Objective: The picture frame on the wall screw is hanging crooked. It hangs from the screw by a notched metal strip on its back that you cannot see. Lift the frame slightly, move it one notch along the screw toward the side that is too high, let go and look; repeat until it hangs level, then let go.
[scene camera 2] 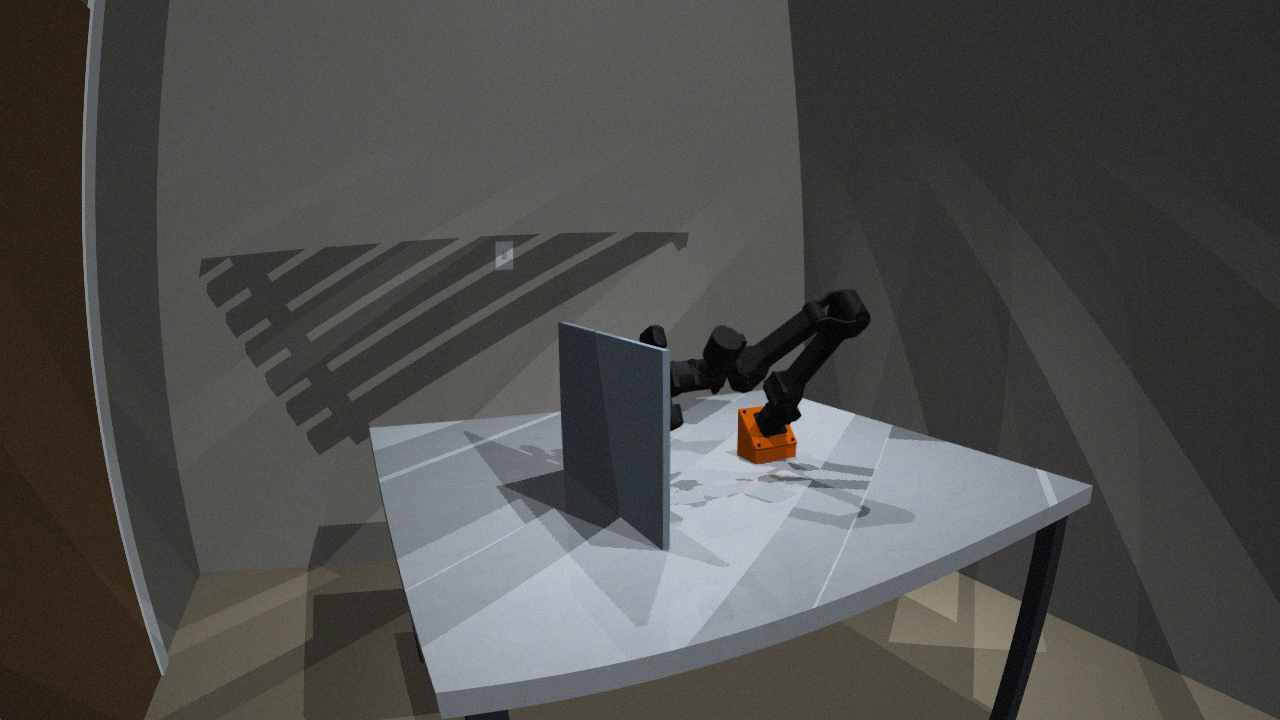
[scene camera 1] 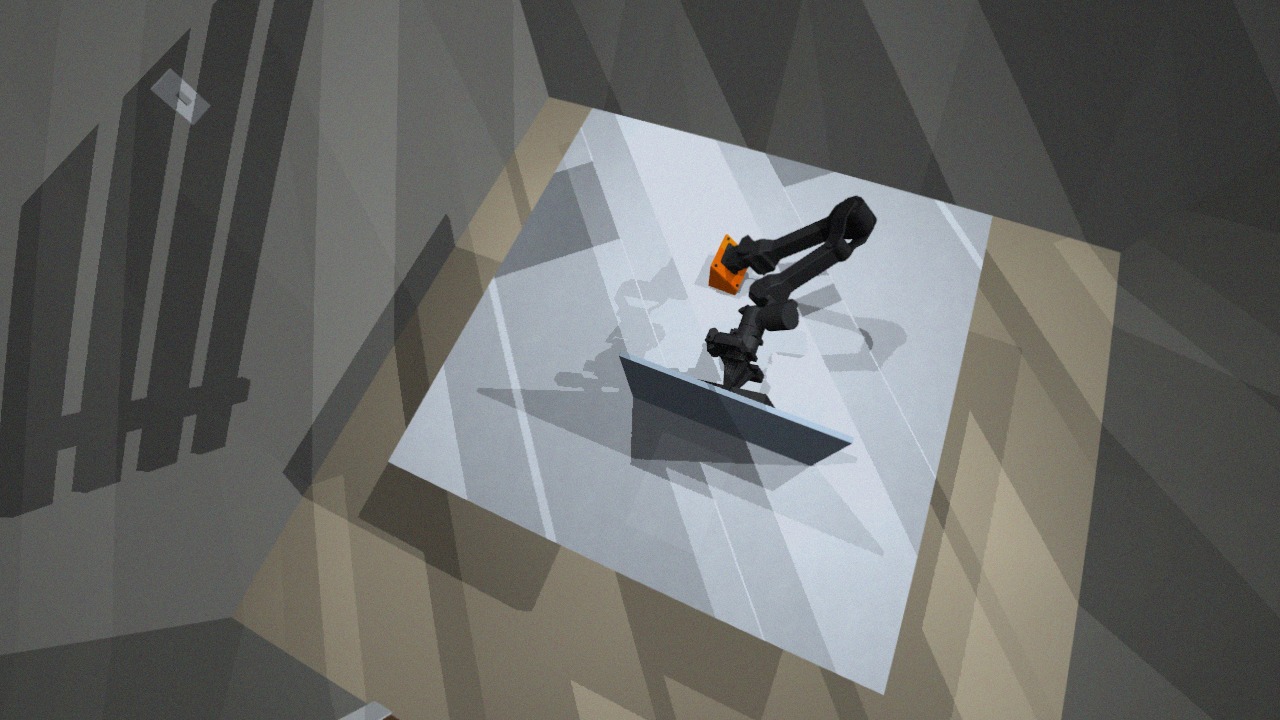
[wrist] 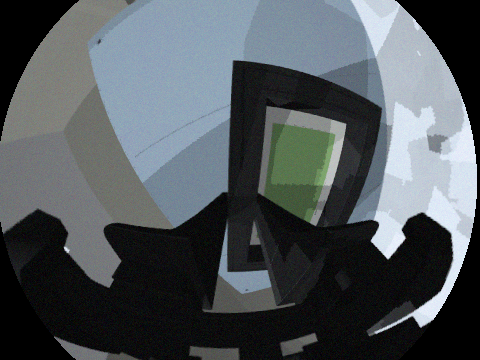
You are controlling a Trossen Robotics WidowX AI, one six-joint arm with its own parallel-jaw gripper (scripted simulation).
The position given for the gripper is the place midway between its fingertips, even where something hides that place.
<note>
In view: the gripper (scene camera 1: 726, 393) and a grey wall panel (wrist: 166, 80).
The gripper also shows in the wrist view (wrist: 240, 197).
</note>
